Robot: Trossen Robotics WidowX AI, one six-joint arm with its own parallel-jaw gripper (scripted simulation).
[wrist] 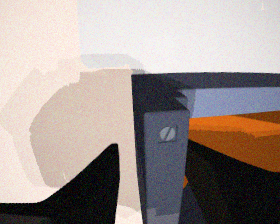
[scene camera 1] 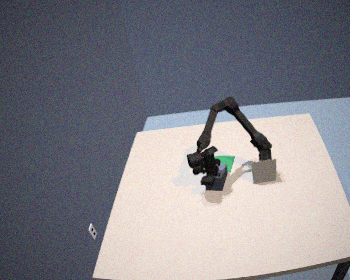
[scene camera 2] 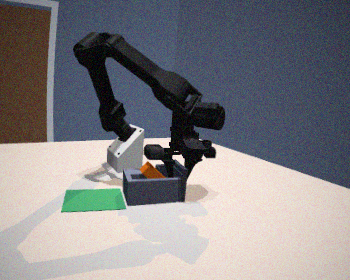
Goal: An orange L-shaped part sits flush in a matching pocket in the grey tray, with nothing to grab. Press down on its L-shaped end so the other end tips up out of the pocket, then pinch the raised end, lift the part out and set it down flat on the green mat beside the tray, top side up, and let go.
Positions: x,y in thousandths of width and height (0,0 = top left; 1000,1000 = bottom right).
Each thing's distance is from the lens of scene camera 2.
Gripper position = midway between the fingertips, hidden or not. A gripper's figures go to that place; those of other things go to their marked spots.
my gripper (scene camera 2: 510,652): 62 cm
green mat (scene camera 2: 239,716): 59 cm
